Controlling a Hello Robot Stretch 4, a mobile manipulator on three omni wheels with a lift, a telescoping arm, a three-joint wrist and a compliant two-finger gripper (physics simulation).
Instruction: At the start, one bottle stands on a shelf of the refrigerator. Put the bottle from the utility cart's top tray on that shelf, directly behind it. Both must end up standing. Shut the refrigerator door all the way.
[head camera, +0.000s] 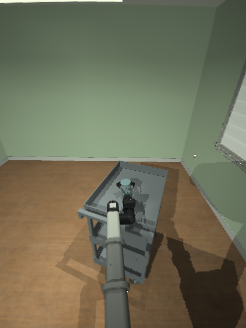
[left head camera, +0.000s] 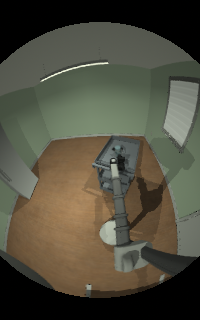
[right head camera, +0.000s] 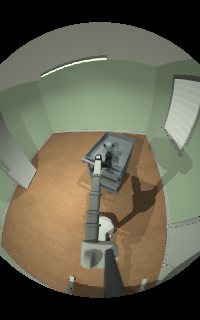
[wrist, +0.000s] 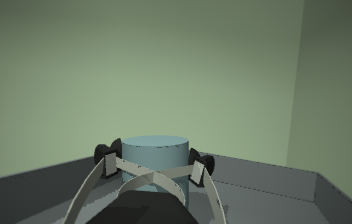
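Where they show: gripper, between the fingertips: (head camera: 125, 182) (left head camera: 116, 147) (right head camera: 108, 143); robot's base, origin of its link: (left head camera: 112, 231) (right head camera: 100, 227).
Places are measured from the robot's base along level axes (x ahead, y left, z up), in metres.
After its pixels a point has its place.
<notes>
The pale blue bottle (head camera: 125, 182) @[x 0.881, y -0.094, z 0.913 m] (left head camera: 118, 148) @[x 0.862, y -0.106, z 0.907 m] (right head camera: 108, 144) @[x 0.870, y -0.098, z 0.913 m] (wrist: 155, 152) @[x 0.852, y -0.095, z 0.907 m] is upright at the top tray of the grey utility cart (head camera: 152, 184) @[x 1.022, y -0.337, z 0.767 m] (left head camera: 132, 146) @[x 1.065, y -0.368, z 0.766 m] (right head camera: 125, 144) @[x 1.058, y -0.348, z 0.766 m] (wrist: 265, 184) @[x 1.165, y -0.389, z 0.784 m]. My gripper (head camera: 126, 185) @[x 0.911, y -0.097, z 0.890 m] (wrist: 155, 155) @[x 0.911, y -0.097, z 0.890 m] is shut on the bottle, with one fingertip pad against each side, a little below its flat top. The bottle's lower part is hidden behind the fingers and the wrist, so I cannot tell whether its base touches the tray. The refrigerator's shelf and the bottle on it do not show in these views.
The tray has raised walls around the bottle. The cart's push handle (head camera: 90, 212) @[x 0.705, y 0.132, z 0.838 m] is at its near left, beside my arm (head camera: 115, 260) @[x 0.351, y -0.003, z 0.999 m]. A pale panel with a handle (left head camera: 17, 167) @[x 0.858, y 1.820, z 0.710 m] (right head camera: 16, 157) @[x 0.860, y 1.820, z 0.733 m] stands at the left. A window (left head camera: 182, 110) @[x 1.220, y -1.363, z 1.420 m] (right head camera: 185, 110) @[x 1.207, y -1.362, z 1.435 m] is on the right wall.
</notes>
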